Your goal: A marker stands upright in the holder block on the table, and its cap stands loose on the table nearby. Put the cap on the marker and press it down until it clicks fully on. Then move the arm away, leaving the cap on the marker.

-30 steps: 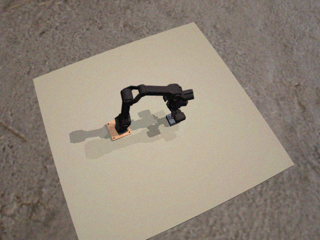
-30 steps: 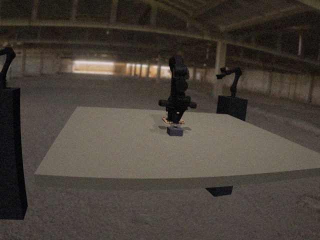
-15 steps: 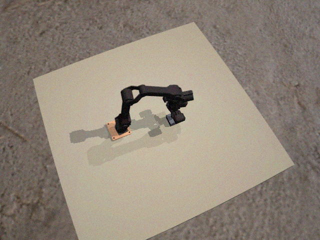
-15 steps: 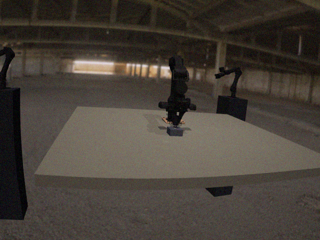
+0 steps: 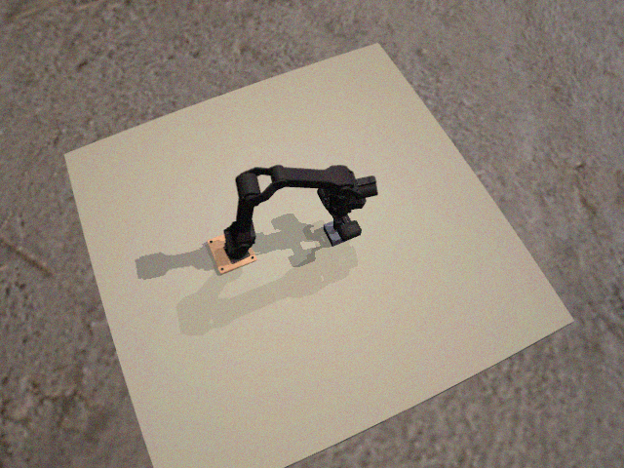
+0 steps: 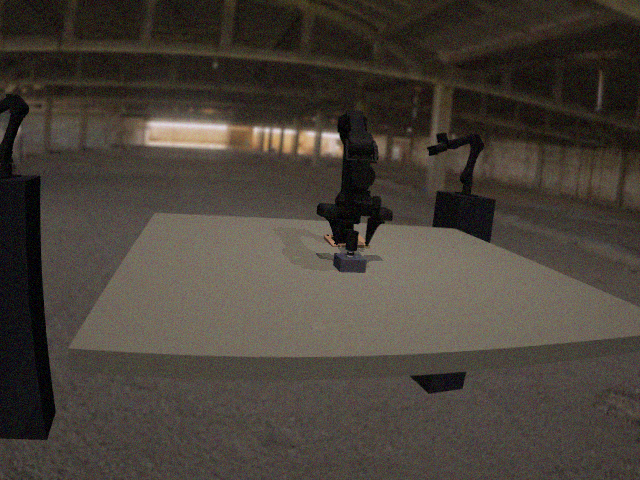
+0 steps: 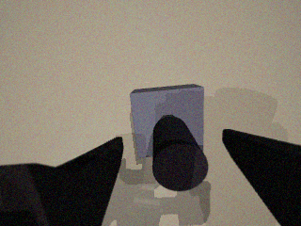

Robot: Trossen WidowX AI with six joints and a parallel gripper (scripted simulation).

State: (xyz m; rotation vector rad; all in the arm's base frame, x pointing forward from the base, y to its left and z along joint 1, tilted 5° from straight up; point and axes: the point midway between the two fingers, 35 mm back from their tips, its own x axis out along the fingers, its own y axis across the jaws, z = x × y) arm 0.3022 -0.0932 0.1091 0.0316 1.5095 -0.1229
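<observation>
Right now the dark marker cap is 1 cm above my gripper tip. Round my gripper tip: holder block (5 cm below).
</observation>
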